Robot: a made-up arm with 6 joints. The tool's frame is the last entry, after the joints.
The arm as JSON. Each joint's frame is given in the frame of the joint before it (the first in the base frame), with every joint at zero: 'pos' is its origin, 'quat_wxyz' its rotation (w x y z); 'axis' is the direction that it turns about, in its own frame. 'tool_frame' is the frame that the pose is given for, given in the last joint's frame.
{
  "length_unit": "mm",
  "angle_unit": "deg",
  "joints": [
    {
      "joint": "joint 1",
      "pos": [
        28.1,
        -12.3,
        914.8
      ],
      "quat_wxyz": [
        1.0,
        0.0,
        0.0,
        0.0
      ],
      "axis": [
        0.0,
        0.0,
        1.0
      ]
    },
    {
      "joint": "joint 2",
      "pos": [
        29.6,
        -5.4,
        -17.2
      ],
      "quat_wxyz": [
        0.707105,
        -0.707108,
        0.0,
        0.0
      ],
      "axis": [
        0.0,
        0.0,
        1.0
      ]
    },
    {
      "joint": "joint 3",
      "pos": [
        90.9,
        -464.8,
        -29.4
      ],
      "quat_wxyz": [
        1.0,
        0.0,
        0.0,
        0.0
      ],
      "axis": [
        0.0,
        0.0,
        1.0
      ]
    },
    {
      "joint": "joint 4",
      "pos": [
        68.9,
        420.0,
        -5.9
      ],
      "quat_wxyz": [
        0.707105,
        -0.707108,
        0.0,
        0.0
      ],
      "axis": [
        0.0,
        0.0,
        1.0
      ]
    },
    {
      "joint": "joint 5",
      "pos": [
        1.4,
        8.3,
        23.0
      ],
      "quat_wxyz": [
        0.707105,
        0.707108,
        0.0,
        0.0
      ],
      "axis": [
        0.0,
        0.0,
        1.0
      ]
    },
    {
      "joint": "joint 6",
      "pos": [
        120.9,
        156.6,
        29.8
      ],
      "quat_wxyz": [
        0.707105,
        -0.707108,
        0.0,
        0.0
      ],
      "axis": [
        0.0,
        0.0,
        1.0
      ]
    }
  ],
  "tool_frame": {
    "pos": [
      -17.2,
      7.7,
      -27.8
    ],
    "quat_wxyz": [
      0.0,
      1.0,
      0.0,
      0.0
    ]
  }
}
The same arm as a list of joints. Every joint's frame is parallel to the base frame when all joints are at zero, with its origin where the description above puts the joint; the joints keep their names.
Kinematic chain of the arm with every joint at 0, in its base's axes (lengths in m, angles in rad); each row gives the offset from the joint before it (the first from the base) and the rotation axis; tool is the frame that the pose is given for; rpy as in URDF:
joint 1: xyz 0.0281 -0.0123 0.9148 axis +z
joint 2: xyz 0.0296 -0.0054 -0.0172 axis +y
joint 3: xyz 0.0909 -0.0294 0.4648 axis +y
joint 4: xyz 0.0689 -0.0059 -0.4200 axis -z
joint 5: xyz 0.0014 -0.0083 -0.0230 axis +y
joint 6: xyz 0.1209 0.0298 -0.1566 axis -z
tool: xyz -0.0172 -0.0077 0.0278 rpy 0.0000 0.0000 0.0000

